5 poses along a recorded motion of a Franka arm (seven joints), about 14 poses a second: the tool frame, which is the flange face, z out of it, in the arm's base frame.
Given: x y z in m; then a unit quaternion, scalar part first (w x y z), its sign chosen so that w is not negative.
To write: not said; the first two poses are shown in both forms.
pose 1, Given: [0.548 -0.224 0.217 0.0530 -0.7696 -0.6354 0.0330]
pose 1, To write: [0.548 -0.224 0.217 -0.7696 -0.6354 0.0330 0.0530]
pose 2, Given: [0.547 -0.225 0.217 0.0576 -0.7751 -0.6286 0.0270]
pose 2, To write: [0.547 -0.225 0.217 -0.7751 -0.6286 0.0270 0.0576]
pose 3, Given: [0.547 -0.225 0.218 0.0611 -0.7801 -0.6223 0.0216]
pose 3, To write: [0.547 -0.225 0.218 -0.7801 -0.6223 0.0216 0.0611]
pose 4, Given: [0.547 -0.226 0.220 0.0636 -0.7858 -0.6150 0.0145]
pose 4, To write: [0.547 -0.226 0.220 -0.7858 -0.6150 0.0145 0.0636]
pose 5, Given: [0.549 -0.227 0.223 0.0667 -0.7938 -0.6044 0.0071]
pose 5, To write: [0.549 -0.227 0.223 -0.7938 -0.6044 0.0071 0.0667]
